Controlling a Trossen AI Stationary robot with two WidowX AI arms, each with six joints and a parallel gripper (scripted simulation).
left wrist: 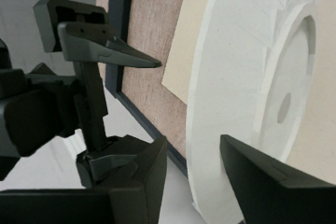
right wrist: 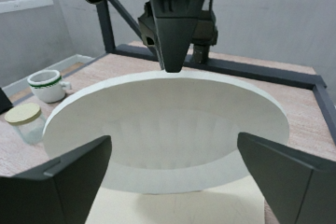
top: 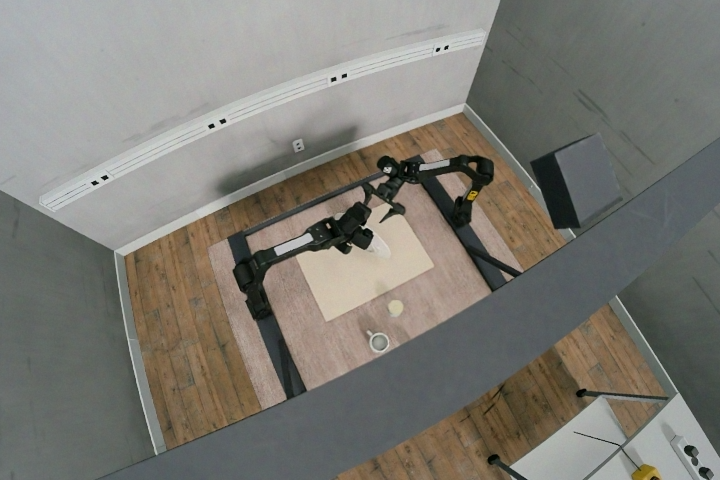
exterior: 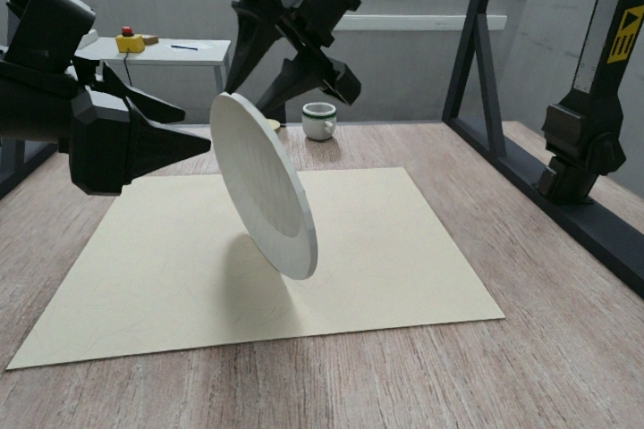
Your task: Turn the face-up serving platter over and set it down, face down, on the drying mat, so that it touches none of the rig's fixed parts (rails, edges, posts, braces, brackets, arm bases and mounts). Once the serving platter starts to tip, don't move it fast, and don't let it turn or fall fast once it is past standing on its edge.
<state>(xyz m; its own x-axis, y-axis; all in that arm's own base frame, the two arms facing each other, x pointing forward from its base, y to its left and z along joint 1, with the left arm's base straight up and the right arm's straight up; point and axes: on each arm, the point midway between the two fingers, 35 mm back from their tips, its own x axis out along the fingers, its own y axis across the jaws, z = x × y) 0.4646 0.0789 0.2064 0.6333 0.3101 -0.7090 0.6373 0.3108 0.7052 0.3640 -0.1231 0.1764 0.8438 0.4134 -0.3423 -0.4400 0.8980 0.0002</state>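
Note:
Now: the white serving platter 120 mm below my left hand. Round my left hand: white mug 380 mm behind, 100 mm to the left, 190 mm below; then lidded glass jar 290 mm behind, 10 mm to the right, 180 mm below; then cream drying mat 30 mm behind, 230 mm below.
Now: the white serving platter 9 cm to the left of my right hand, 9 cm below it and 4 cm behind it. Also, from my right hand: white mug 43 cm behind, 19 cm to the left, 16 cm below; then lidded glass jar 34 cm behind, 15 cm below, 8 cm to the left; then cream drying mat 20 cm below, 10 cm to the left, 8 cm behind.

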